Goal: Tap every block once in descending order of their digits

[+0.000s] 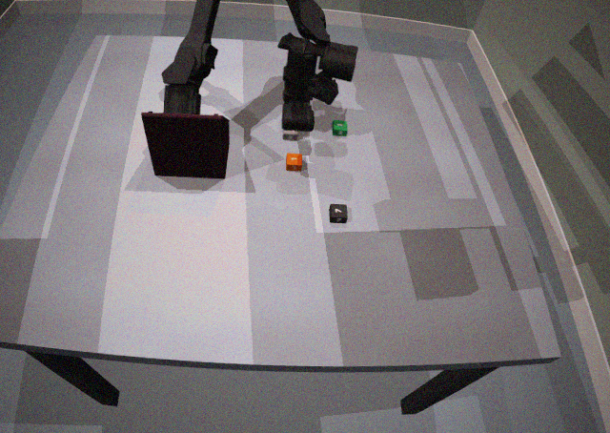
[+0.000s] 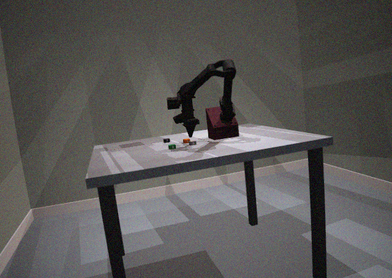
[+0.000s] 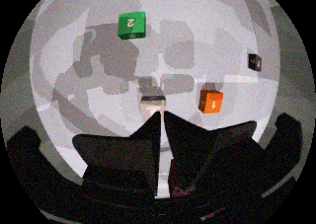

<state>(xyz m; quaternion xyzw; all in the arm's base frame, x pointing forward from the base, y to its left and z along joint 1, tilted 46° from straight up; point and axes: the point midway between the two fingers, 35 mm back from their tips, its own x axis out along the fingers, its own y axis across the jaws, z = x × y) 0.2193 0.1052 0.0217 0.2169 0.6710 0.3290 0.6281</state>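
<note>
Right now my gripper tip is 30 mm above the grey block, 10 mm to the right of it and 10 mm past it. Also, from my gripper tip: orange block: 80 mm to the right, 30 mm below, 10 mm ahead; then black block: 200 mm to the right, 110 mm ahead, 30 mm below; then green block: 100 mm ahead, 50 mm to the left, 30 mm below.
</note>
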